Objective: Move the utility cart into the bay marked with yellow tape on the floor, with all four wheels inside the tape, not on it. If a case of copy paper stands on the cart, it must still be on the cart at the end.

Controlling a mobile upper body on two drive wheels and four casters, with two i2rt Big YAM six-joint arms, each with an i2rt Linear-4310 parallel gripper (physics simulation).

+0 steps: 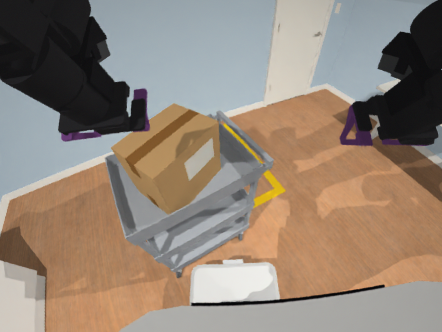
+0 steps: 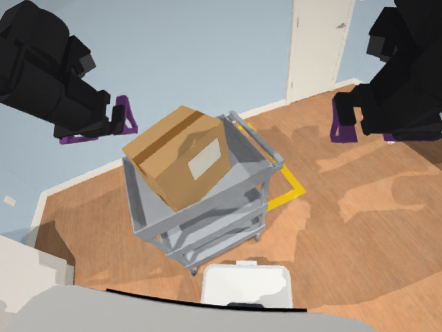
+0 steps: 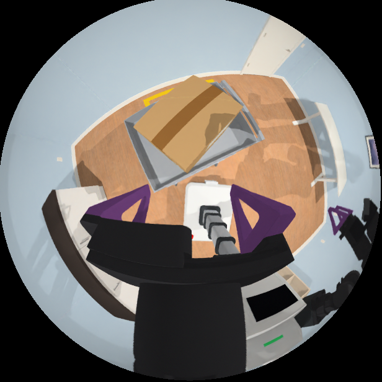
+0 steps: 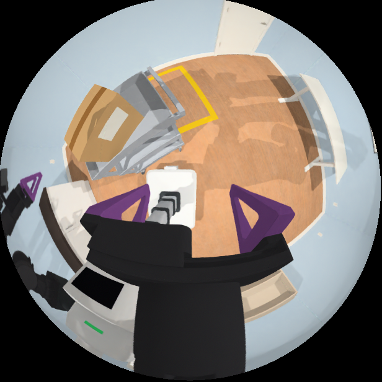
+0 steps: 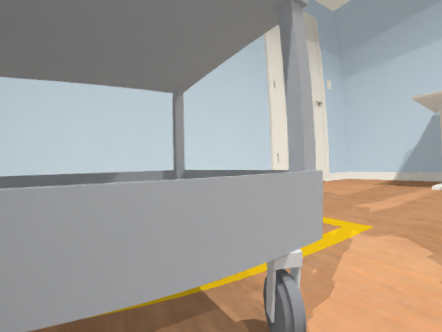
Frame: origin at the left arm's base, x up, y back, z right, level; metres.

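Seen in the pictures: left gripper, fingertip midpoint: (image 1: 124, 130) (image 2: 116, 133); right gripper, fingertip midpoint: (image 1: 362, 141) (image 2: 358, 137).
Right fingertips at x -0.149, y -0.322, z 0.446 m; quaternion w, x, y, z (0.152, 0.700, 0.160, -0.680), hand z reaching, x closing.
Offsets run from my right fingertips to a thing's top centre.
The grey utility cart (image 1: 200, 204) (image 2: 215, 199) (image 3: 220, 150) (image 4: 162, 117) (image 5: 150, 225) stands turned at an angle, partly over the yellow tape (image 1: 270, 196) (image 2: 299, 190) (image 3: 158, 96) (image 4: 200, 96) (image 5: 345, 231). A near wheel {dx -1.170, dy -0.253, dz -0.159 m} (image 5: 285, 307) is outside, on this side of the near tape line; the far wheels are hidden. The brown case {dx -0.189, dy -0.260, dz -0.463 m} (image 1: 175, 150) (image 2: 180, 155) (image 3: 190, 125) (image 4: 105, 120) sits on the top tray. My left gripper (image 1: 111, 125) (image 2: 102, 131) (image 3: 189, 188) and right gripper (image 1: 382, 135) (image 2: 372, 131) (image 4: 190, 187) are open, raised and apart from the cart.
My white base front (image 1: 234, 285) (image 2: 247, 282) is close to the cart's near side. A blue wall is behind the cart. A white cabinet (image 1: 22, 295) (image 4: 72, 205) is at left, a white table (image 4: 330, 135) at right, a door (image 1: 297, 45) at the back.
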